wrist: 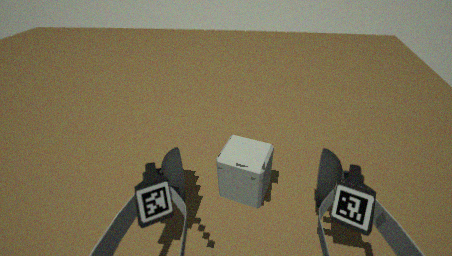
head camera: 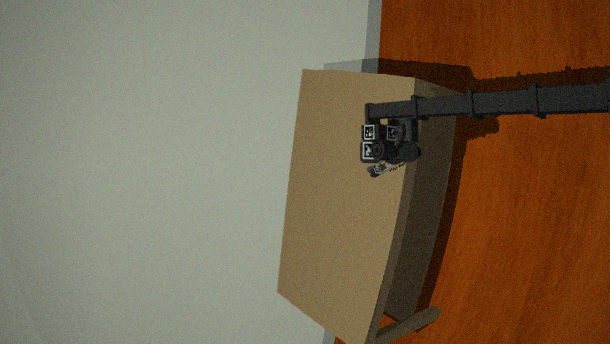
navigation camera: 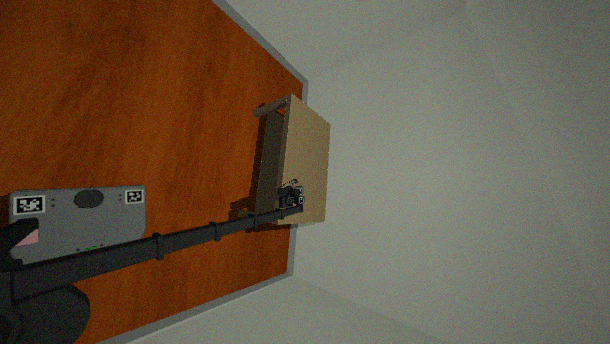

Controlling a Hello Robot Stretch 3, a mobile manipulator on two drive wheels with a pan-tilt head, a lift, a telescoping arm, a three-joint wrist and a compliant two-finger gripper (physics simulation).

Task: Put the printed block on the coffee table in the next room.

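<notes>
The printed block (wrist: 242,172), a small pale grey-white box with a few dark marks along its upper edges, is on the coffee table (head camera: 340,225) (navigation camera: 310,150) (wrist: 150,90). It looks upright and turned slightly. My gripper (head camera: 378,171) (navigation camera: 294,183) (wrist: 248,167) is open over the table top. In the wrist view its two fingers stand wide, one on each side of the block, with a gap on both sides. The block cannot be made out clearly in the head or navigation view, where the gripper is small and the wrist crowds it.
A pale wall (head camera: 150,150) (navigation camera: 450,175) stands along the table's far side. The extended arm (head camera: 505,102) (navigation camera: 185,237) reaches across the orange-brown wooden floor (head camera: 530,225) (navigation camera: 165,100) to the table. My grey base (navigation camera: 105,220) shows at the left of the navigation view.
</notes>
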